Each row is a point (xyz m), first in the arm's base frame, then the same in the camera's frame.
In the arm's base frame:
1: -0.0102 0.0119 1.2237
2: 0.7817 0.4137 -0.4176
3: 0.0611 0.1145 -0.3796
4: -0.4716 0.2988 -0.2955
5: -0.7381 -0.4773 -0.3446
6: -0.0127 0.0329 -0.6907
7: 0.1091 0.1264 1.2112
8: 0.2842 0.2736 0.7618
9: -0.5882 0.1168 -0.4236
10: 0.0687 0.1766 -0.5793
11: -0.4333 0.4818 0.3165
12: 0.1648 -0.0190 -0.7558
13: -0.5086 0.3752 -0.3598
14: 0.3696 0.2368 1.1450
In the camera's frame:
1: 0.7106 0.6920 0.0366
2: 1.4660 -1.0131 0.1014
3: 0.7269 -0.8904 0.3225
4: 0.2133 -0.8422 0.0801
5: -0.1128 -0.6991 0.8211
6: 0.6351 -1.1715 0.4690
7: 0.8376 0.6502 -0.0614
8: 1.0057 0.1752 -0.0831
9: 0.0784 -0.9208 0.2770
10: 0.7314 -1.0993 0.3103
11: 0.2892 -0.2926 -0.2386
12: 0.8054 -1.2258 0.5493
13: 0.1797 -0.9222 0.0183
14: 1.1029 0.5544 -0.1311

